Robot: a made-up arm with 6 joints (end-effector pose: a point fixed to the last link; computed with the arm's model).
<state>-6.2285 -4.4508 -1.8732 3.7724 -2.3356 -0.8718</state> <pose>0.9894 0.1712 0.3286 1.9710 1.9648 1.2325</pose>
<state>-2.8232 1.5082 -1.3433 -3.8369 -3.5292 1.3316</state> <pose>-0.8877 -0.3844 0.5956 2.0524 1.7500 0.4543</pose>
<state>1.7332 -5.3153 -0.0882 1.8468 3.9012 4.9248</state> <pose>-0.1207 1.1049 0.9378 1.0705 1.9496 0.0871</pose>
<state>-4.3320 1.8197 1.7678 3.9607 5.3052 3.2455</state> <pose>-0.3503 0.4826 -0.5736 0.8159 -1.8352 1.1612</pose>
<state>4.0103 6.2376 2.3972 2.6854 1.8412 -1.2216</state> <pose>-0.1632 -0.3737 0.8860 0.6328 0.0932 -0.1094</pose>
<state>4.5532 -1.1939 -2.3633 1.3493 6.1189 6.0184</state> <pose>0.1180 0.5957 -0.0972 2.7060 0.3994 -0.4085</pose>
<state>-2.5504 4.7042 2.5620 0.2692 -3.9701 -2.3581</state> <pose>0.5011 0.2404 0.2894 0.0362 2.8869 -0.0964</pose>
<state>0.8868 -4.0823 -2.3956 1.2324 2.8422 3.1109</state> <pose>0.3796 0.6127 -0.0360 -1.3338 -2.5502 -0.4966</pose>
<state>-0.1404 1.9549 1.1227 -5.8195 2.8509 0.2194</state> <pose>0.8650 -0.0529 -0.5507 -0.1139 -0.3323 -0.3849</pose>
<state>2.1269 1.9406 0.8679 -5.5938 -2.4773 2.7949</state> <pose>-0.5605 0.9315 -0.5172 -0.4849 -0.2230 -1.9413</pose>
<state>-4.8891 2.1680 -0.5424 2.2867 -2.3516 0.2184</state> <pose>0.2464 1.1583 -0.4646 1.8434 0.8071 0.0574</pose>
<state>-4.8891 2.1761 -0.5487 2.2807 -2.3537 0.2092</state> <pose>0.2459 1.1535 -0.4710 1.8353 0.8101 0.0539</pose>
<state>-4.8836 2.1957 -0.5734 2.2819 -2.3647 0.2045</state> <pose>0.2365 1.1437 -0.4834 1.8329 0.8123 0.0473</pose>
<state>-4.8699 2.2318 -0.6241 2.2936 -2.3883 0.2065</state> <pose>0.2145 1.1257 -0.5042 1.8381 0.8140 0.0360</pose>
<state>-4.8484 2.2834 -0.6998 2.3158 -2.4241 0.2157</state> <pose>0.1810 1.0980 -0.5315 1.8504 0.8155 0.0201</pose>
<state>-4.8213 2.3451 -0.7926 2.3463 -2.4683 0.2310</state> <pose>0.1405 1.0613 -0.5611 1.8670 0.8183 0.0003</pose>
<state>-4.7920 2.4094 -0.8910 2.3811 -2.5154 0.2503</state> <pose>0.0989 1.0187 -0.5884 1.8843 0.8228 -0.0211</pose>
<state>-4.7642 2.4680 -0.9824 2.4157 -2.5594 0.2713</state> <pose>0.0619 0.9761 -0.6099 1.8999 0.8285 -0.0413</pose>
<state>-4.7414 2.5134 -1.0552 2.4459 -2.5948 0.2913</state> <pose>0.0334 0.9405 -0.6239 1.9124 0.8340 -0.0575</pose>
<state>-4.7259 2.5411 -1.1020 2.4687 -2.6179 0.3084</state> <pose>0.0150 0.9177 -0.6308 1.9221 0.8378 -0.0677</pose>
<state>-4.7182 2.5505 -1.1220 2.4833 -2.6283 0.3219</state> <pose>0.0061 0.9097 -0.6315 1.9303 0.8385 -0.0713</pose>
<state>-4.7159 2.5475 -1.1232 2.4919 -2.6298 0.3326</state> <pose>0.0033 0.9120 -0.6286 1.9373 0.8369 -0.0705</pose>
